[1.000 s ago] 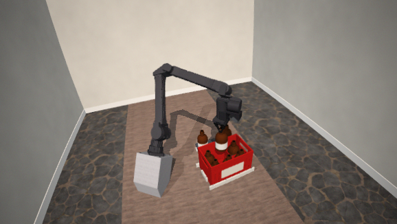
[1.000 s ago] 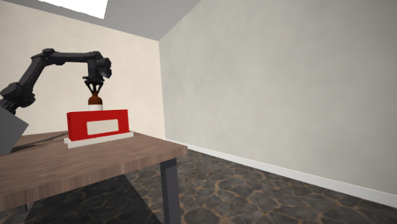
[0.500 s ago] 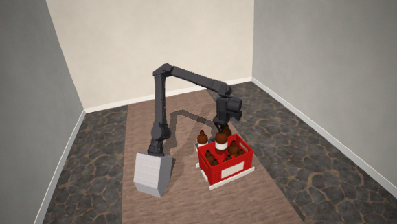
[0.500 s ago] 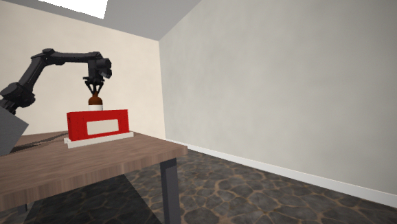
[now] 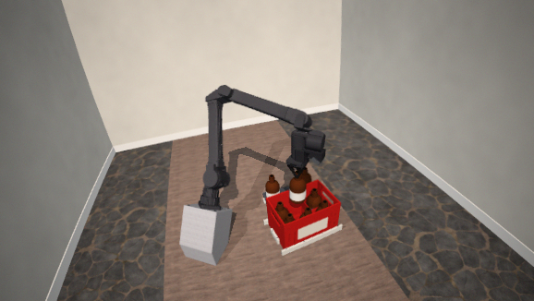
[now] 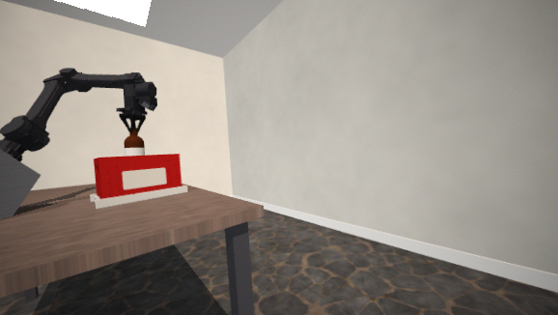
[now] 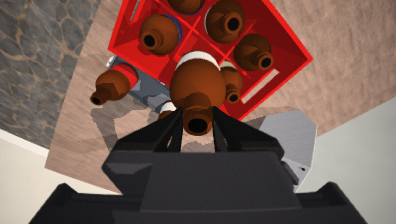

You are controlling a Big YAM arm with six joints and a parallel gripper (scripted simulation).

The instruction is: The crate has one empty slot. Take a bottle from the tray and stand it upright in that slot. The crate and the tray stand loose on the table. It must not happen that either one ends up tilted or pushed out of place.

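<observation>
Right now the red crate is 210 mm below my hand, 40 mm to the right of it and 10 mm ahead of it. Also, from my hand: grey tray (280 mm below, 190 mm to the left, 20 mm ahead).
</observation>
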